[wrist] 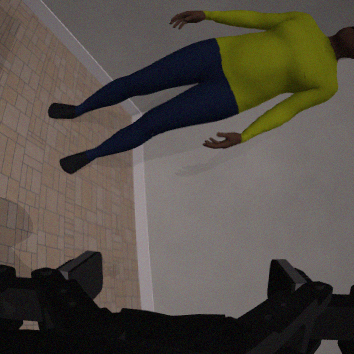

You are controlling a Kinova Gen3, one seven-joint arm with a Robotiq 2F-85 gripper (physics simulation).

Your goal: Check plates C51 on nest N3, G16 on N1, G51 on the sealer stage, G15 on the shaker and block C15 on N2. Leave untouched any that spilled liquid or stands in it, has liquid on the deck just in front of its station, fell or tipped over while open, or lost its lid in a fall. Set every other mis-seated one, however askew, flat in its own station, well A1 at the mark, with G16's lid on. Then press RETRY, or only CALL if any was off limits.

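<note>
My gripper (pixel 184 275) is open, its two dark fingers wide apart at the bottom of the wrist view, with nothing between them. The plates C51, G16, G51 and G15, the block C15, their stations and the RETRY and CALL buttons do not show in the wrist view.
A person (pixel 280 60) in a yellow-green top and dark blue trousers appears sideways across the upper part of the view. A grey wall (pixel 240 215) fills the right side. A tiled floor (pixel 90 210) is at the left, with a pale skirting board (pixel 141 210) between them.
</note>
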